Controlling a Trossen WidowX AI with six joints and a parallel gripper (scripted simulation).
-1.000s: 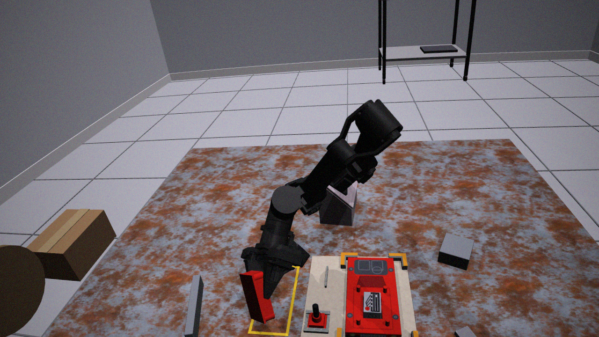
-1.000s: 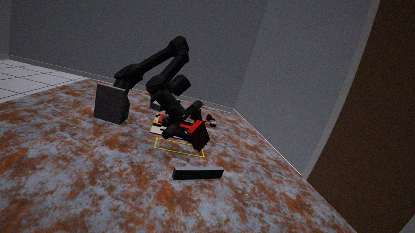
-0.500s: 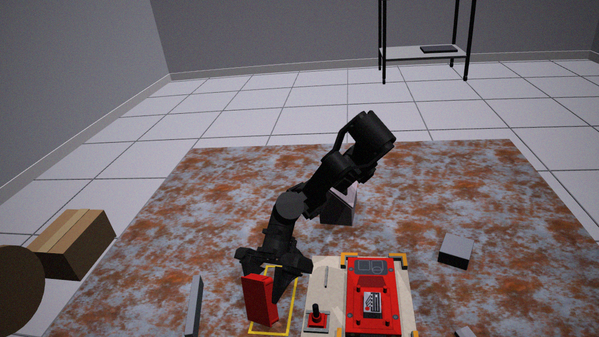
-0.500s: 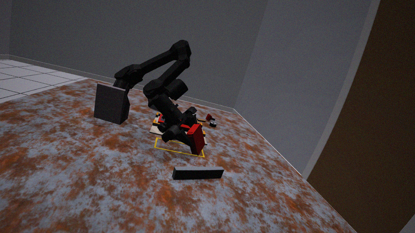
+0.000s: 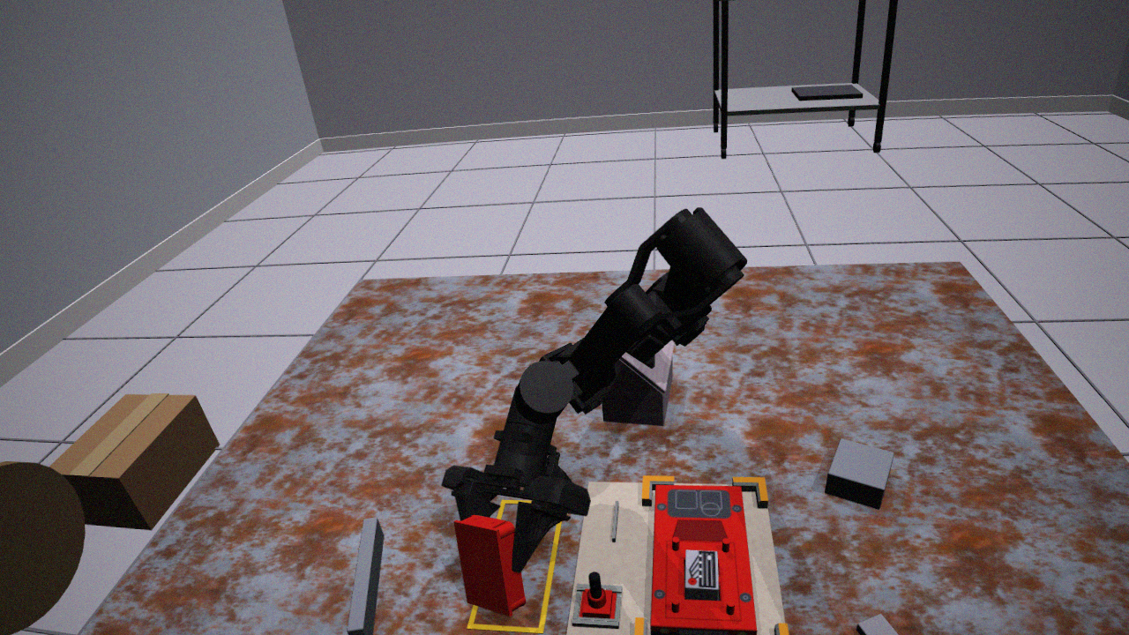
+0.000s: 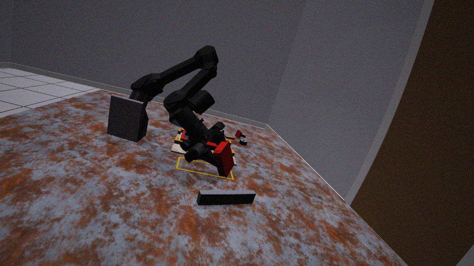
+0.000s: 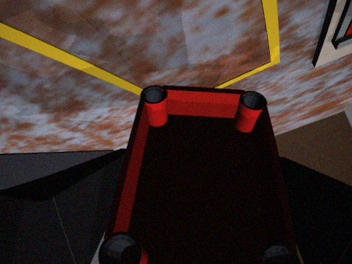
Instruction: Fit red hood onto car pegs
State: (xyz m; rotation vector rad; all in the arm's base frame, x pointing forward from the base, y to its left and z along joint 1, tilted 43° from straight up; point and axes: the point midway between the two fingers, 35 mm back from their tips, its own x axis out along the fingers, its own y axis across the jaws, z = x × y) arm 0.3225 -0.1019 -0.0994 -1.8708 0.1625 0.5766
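The red hood lies 1 cm above my gripper tip. From my gripper tip the other things lie so: engine block 23 cm to the left, 3 cm below, 1 cm behind; then jig 21 cm to the left, 4 cm below, 4 cm behind.
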